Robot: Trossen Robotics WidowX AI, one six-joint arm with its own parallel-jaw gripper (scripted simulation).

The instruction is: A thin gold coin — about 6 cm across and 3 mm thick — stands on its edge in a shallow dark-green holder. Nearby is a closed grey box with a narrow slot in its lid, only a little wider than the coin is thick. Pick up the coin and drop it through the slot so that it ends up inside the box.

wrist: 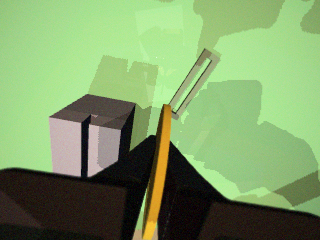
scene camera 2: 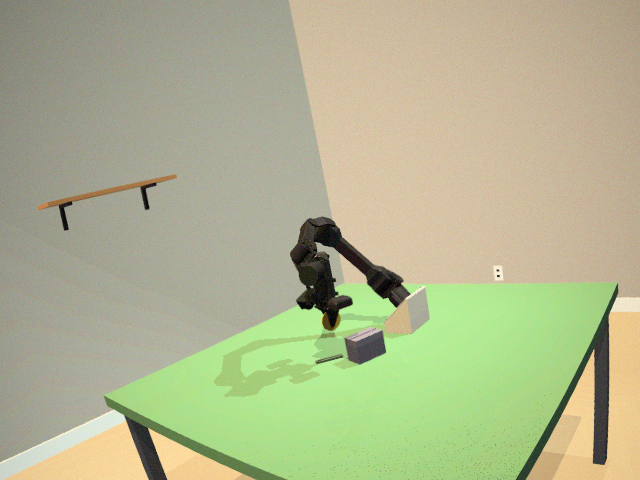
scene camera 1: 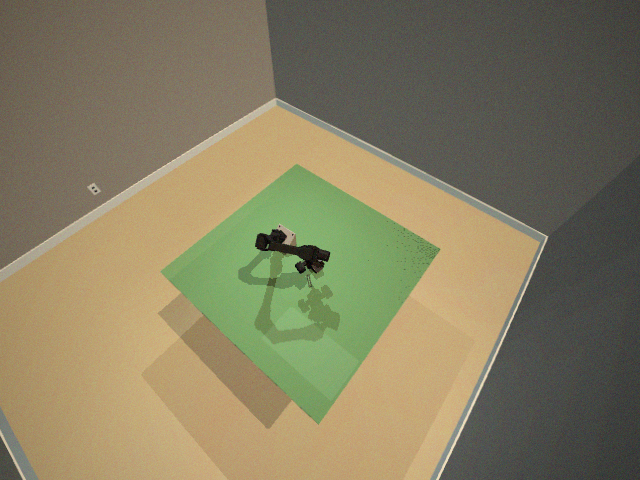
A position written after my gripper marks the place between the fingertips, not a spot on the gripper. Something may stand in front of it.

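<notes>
In scene camera 2 I see my gripper (scene camera 2: 332, 326), and it is carrying a gold coin. The wrist view shows the gripper (wrist: 157, 142) too.
</notes>
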